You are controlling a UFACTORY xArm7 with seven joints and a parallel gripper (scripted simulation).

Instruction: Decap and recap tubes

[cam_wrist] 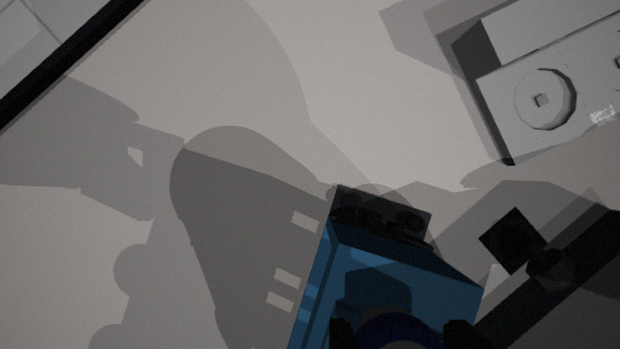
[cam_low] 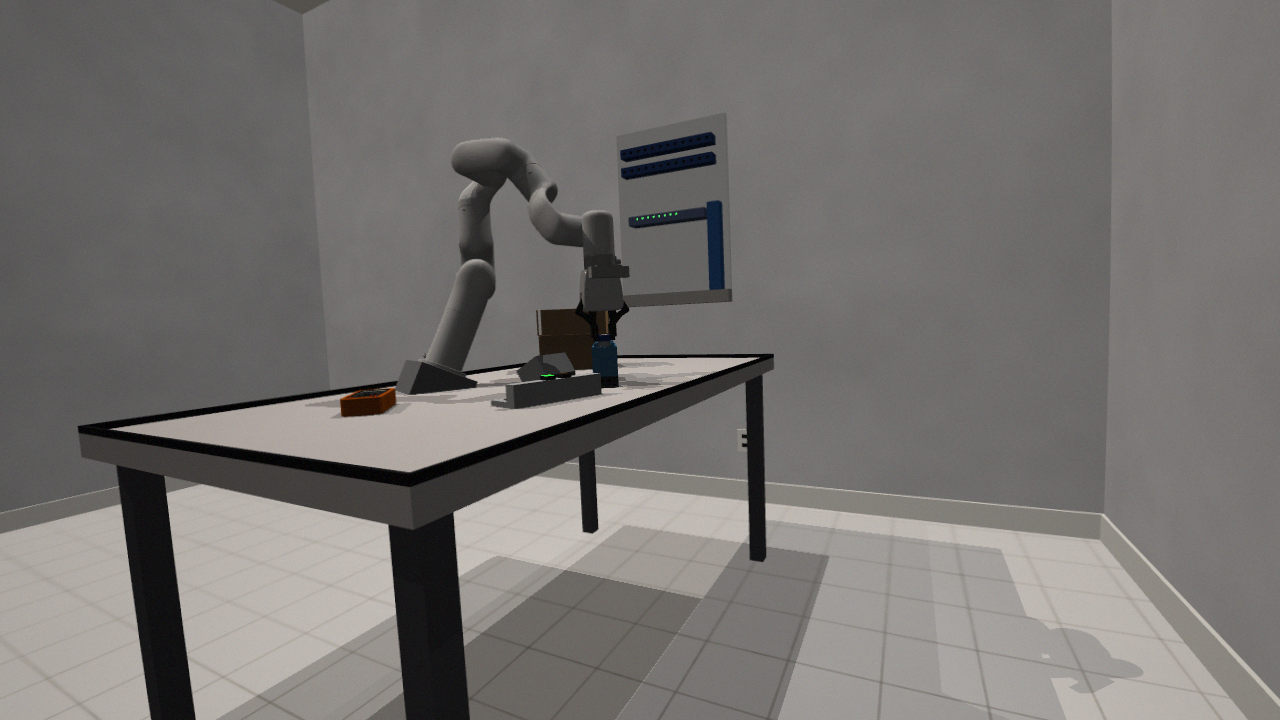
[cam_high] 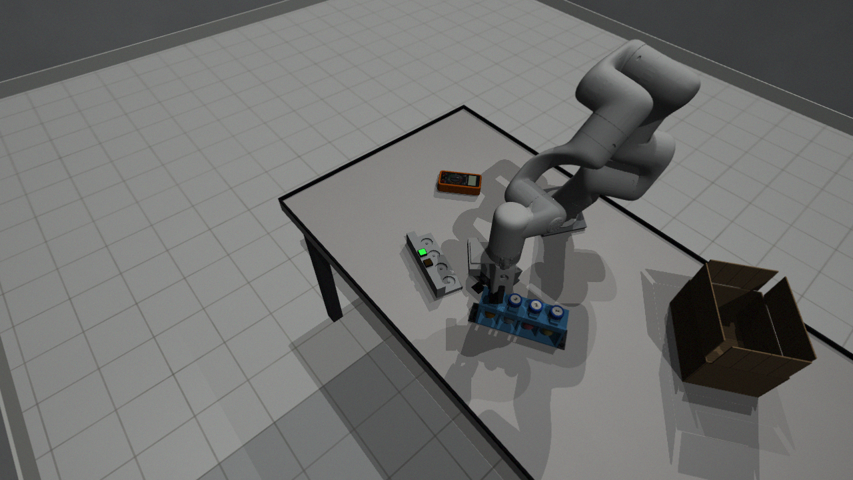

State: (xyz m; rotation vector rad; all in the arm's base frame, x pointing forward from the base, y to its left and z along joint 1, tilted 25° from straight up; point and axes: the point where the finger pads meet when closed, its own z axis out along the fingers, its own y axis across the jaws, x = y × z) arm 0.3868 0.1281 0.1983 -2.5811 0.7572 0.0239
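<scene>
Now: hand 10 mm above the cap 4. Round my hand: cap 3 (40 mm behind, 40 mm to the left, 20 mm below); cap 2 (70 mm behind, 80 mm to the left, 20 mm below); cap 1 (100 mm behind, 120 mm to the left, 20 mm below).
</scene>
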